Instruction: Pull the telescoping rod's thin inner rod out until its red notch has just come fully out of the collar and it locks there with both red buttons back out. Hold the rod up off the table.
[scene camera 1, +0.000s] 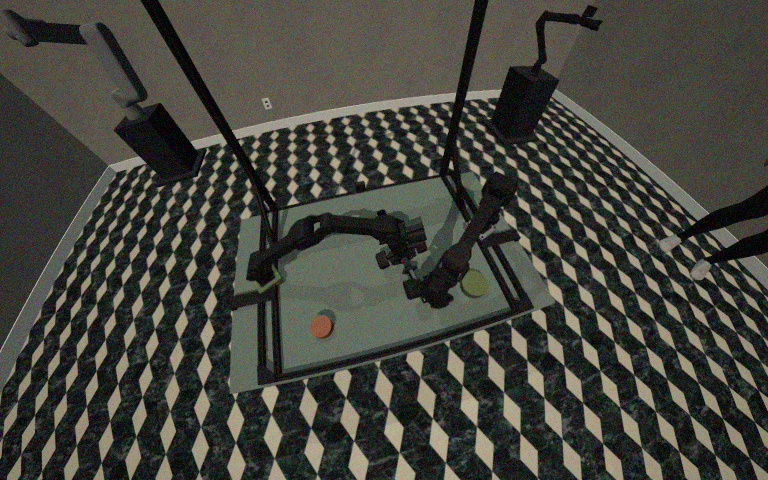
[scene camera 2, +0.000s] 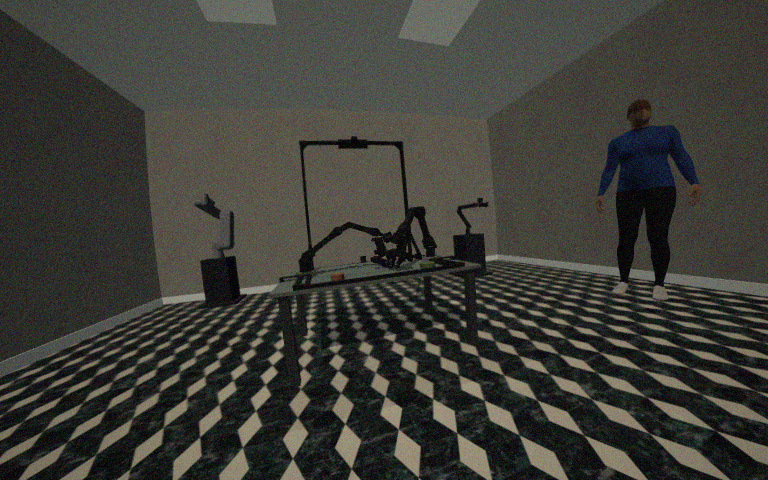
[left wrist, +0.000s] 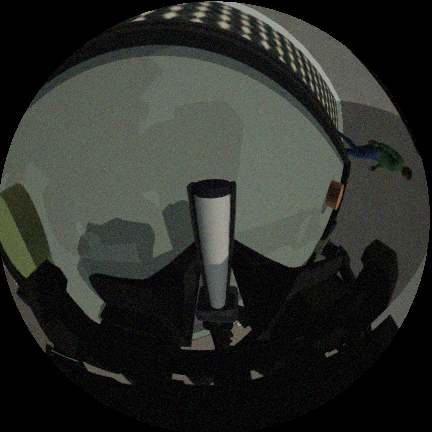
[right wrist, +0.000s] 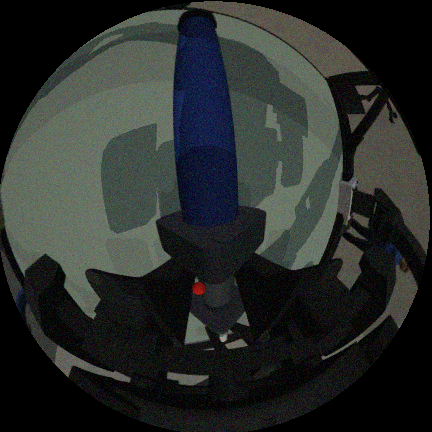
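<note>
My left gripper (scene camera 1: 416, 280) (left wrist: 213, 244) is shut on the rod's white inner rod (scene camera 1: 412, 272) (left wrist: 214, 227), near its black end cap (left wrist: 213, 188). My right gripper (scene camera 1: 402, 262) (right wrist: 212, 246) is shut on the rod's dark collar section (right wrist: 218, 292), beside the flared dark block (right wrist: 211, 235) where the blue tube (right wrist: 206, 125) begins. One red button (right wrist: 198, 288) stands out beside the right fingers. The rod is held above the table (scene camera 1: 356, 339), with shadows below. The red notch does not show; the other button is hidden or too small to tell.
An orange disc (scene camera 1: 321, 326) (scene camera 2: 337, 276) (left wrist: 334, 195) lies at the table's front left. A green disc (scene camera 1: 474, 283) (scene camera 2: 427, 264) (left wrist: 15, 235) lies right of the left gripper. A light green piece (scene camera 1: 275, 280) lies by the right arm's base. Black posts (scene camera 1: 467, 73) rise behind.
</note>
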